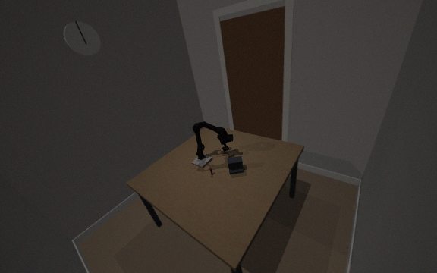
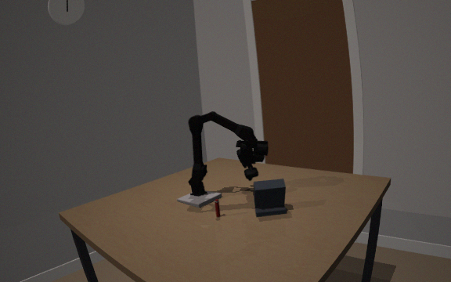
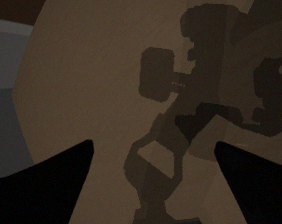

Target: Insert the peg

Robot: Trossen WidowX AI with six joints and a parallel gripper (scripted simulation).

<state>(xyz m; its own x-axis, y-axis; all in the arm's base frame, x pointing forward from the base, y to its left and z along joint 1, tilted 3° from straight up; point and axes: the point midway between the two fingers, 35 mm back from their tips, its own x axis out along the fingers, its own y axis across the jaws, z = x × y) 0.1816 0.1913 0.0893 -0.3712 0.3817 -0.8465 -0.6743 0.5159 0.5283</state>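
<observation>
The red peg lies 90 mm ahead of my gripper tip, 340 mm to the right of it and 30 mm below it. Also, from my gripper tip: dark sloped panel block (250 mm ahead, 170 mm to the right, 10 mm below).
</observation>
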